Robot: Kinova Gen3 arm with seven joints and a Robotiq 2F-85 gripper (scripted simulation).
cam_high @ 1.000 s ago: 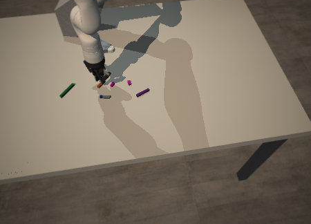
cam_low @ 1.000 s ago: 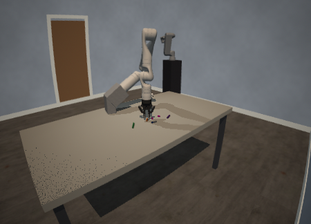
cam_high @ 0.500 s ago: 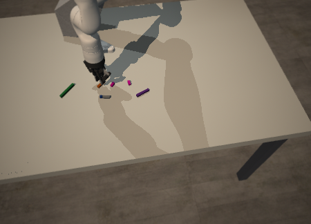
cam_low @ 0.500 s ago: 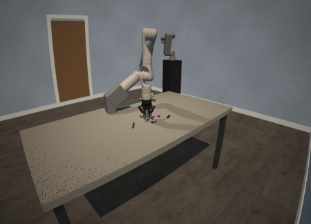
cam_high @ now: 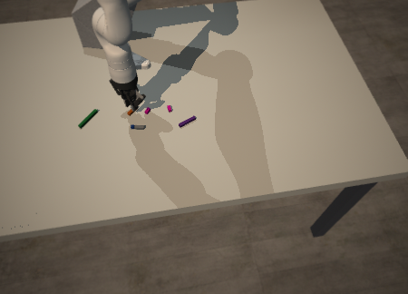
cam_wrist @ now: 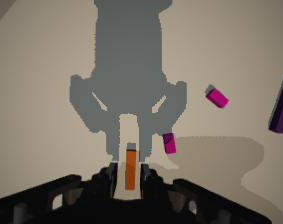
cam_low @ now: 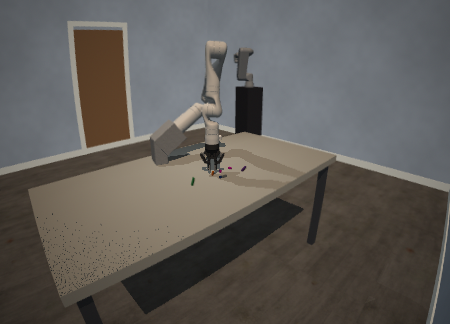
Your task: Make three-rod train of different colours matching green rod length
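The orange rod lies 30 mm below my hand. Round my hand: grey rod (70 mm ahead, 30 mm to the left, 30 mm below); green rod (140 mm to the right, 40 mm ahead, 30 mm below); blue rod (70 mm ahead, 30 mm below, 10 mm to the left).
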